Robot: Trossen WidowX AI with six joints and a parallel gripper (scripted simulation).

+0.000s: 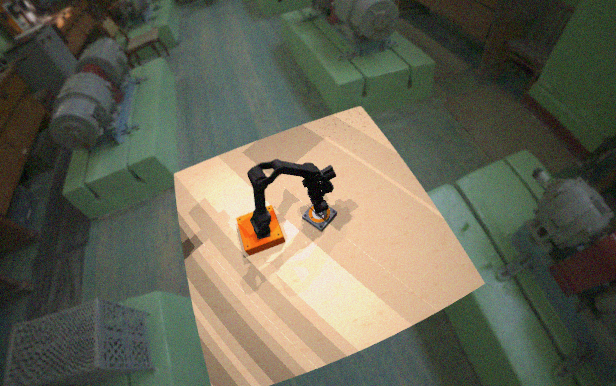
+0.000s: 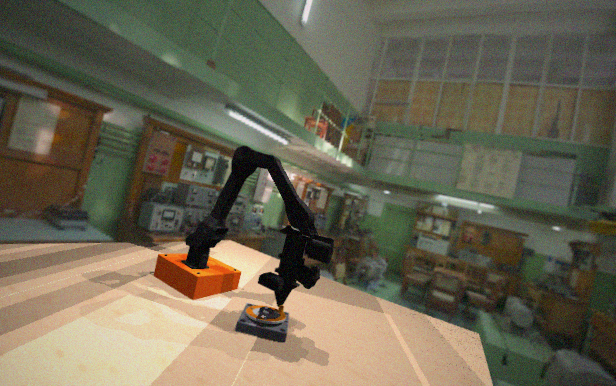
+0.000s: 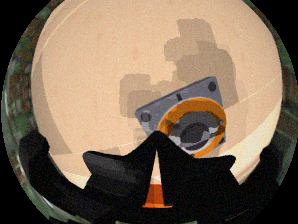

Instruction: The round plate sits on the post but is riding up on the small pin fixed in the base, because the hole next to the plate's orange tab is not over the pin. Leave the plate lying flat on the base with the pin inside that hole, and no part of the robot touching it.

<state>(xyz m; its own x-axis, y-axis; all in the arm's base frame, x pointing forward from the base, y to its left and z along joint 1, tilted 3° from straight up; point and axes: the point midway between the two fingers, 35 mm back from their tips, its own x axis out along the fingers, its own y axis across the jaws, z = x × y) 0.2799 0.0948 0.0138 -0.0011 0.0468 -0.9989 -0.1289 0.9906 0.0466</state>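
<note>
Right now my gripper tip is 5 cm to the left of the base and 2 cm above it.
</note>
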